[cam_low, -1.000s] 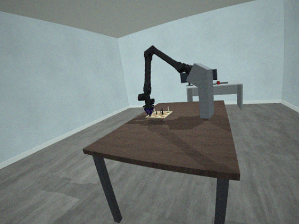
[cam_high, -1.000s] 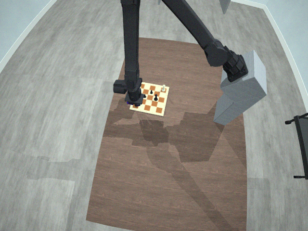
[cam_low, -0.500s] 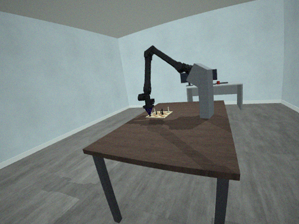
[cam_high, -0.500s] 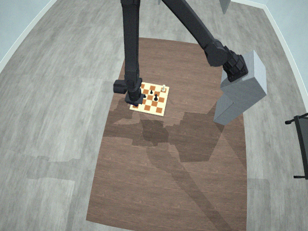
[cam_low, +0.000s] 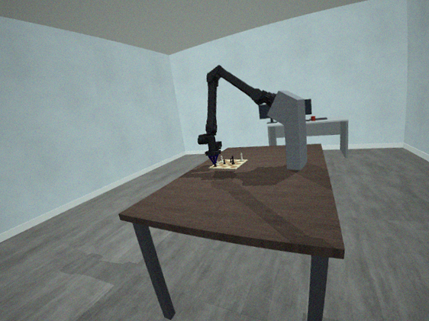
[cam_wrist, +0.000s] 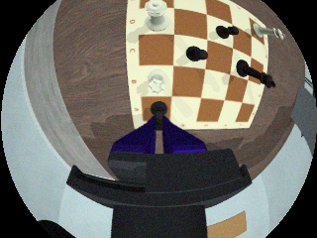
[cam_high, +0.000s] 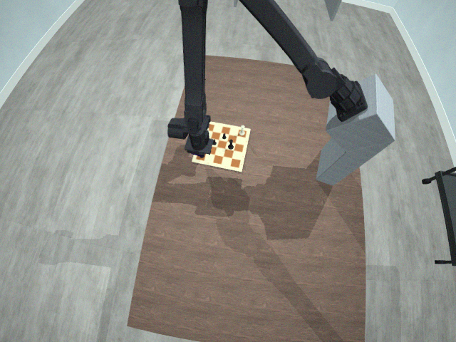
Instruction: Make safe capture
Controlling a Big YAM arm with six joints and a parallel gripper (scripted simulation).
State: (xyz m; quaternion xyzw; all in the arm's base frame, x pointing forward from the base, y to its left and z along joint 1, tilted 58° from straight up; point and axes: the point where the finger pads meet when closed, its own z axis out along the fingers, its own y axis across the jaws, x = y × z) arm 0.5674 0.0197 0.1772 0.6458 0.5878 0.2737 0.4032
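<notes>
Right now my hand is 9 cm past the chessboard, 6 cm to the left of it and 3 cm above it.
</notes>
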